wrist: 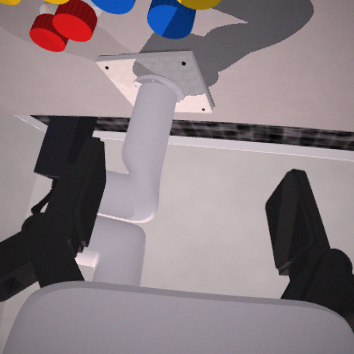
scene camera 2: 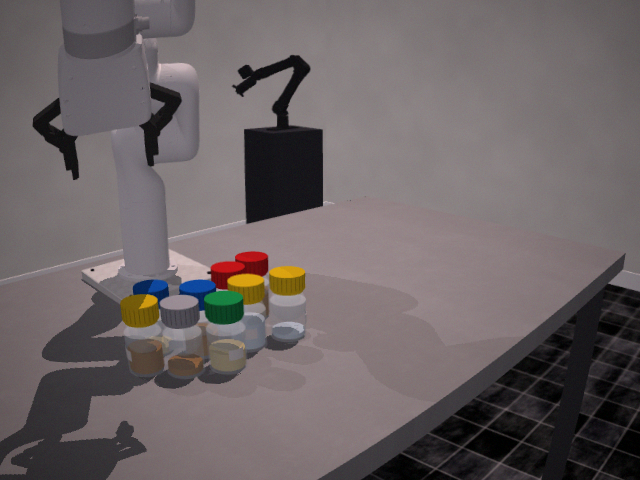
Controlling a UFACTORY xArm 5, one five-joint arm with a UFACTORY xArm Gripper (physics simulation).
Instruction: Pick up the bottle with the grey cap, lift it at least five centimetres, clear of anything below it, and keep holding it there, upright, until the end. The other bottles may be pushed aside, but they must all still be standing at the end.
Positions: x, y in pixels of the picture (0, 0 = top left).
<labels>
my gripper: wrist; scene camera 2
green-capped bottle: scene camera 2 226, 333; not seen in the wrist view (out of frame)
same spot on my gripper: (wrist: 45, 248) = (scene camera 2: 151, 128)
</labels>
